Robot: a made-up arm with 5 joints.
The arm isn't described. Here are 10 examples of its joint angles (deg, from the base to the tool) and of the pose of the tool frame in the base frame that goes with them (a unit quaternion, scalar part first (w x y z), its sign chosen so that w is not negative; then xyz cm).
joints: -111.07 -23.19 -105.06 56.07 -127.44
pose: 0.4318 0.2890 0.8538 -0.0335 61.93 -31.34 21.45
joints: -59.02 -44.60 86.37 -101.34 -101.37
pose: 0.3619 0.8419 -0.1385 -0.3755 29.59 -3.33 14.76
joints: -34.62 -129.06 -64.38 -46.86 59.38
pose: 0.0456 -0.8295 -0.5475 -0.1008 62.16 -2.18 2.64
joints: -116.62 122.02 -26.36 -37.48 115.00
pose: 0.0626 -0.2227 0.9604 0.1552 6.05 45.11 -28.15
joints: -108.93 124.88 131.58 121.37 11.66
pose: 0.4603 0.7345 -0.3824 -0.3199 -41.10 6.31 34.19
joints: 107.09 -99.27 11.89 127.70 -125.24
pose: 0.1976 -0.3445 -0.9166 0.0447 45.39 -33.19 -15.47
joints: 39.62 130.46 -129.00 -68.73 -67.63
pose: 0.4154 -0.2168 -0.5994 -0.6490 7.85 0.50 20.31
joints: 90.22 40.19 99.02 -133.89 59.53
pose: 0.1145 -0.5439 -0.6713 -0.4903 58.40 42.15 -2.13
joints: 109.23 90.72 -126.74 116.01 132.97
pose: 0.6069 0.7612 0.2276 0.0227 -0.04 -45.89 7.54
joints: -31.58 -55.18 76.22 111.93 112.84
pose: 0.2523 0.1737 0.2398 0.9212 81.28 -0.90 62.02
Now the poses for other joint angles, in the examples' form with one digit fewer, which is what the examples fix.
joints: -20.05 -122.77 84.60 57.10 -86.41
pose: 0.199 -0.306 0.896 -0.254 56.0 15.1 38.2
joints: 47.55 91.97 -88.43 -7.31 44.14
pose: 0.450 0.483 0.011 0.751 4.7 -43.8 32.3
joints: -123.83 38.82 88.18 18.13 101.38
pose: 0.578 0.525 -0.007 0.625 32.5 -62.4 51.5
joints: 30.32 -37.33 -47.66 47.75 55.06
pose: 0.666 -0.109 -0.727 -0.124 20.6 39.9 -10.7
